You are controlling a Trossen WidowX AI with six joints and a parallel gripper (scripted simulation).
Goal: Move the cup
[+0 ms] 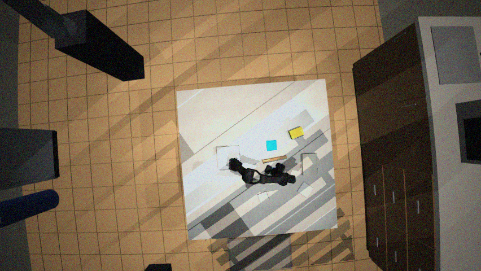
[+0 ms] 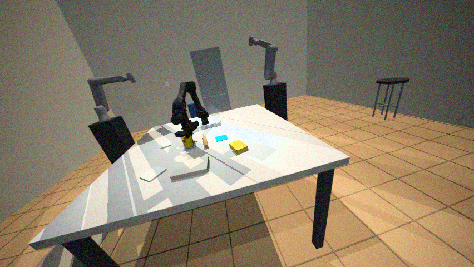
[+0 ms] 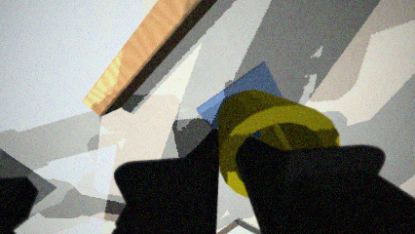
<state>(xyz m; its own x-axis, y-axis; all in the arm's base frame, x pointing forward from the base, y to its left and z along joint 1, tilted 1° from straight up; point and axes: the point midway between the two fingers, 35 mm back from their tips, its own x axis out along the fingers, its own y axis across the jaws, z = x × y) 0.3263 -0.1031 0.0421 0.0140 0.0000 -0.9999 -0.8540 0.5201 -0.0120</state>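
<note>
Now: the cyan pad 210 mm to the left of my gripper tip, 50 mm below it and 10 mm ahead of it. Round my gripper tip: flat pale box: 300 mm ahead, 30 mm below, 20 mm to the left; then wooden block: 100 mm to the left, 30 mm below, 20 mm ahead; then yellow cup: 20 mm to the right, 20 mm ahead.
</note>
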